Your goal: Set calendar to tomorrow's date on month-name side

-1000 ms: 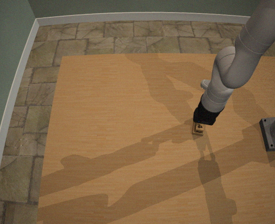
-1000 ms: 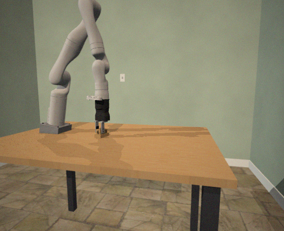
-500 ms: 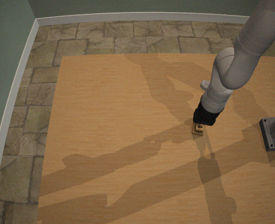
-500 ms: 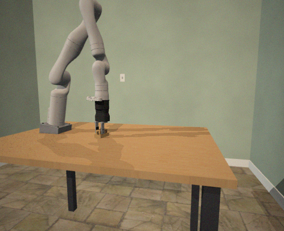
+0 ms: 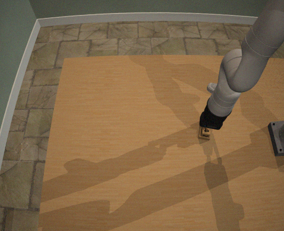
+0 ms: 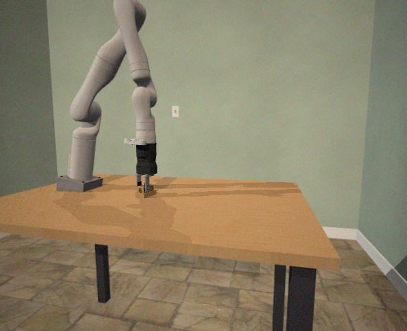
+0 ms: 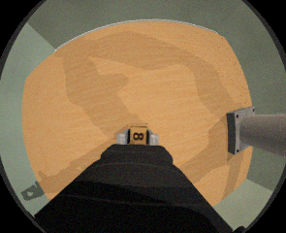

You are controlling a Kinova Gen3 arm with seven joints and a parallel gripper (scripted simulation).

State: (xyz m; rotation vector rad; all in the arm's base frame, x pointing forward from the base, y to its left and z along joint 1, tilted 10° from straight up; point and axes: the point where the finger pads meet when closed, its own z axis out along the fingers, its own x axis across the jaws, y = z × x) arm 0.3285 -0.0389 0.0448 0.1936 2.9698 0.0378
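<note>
Now: hand 2 cm to the right of the tray and 3 cm above it.
</note>
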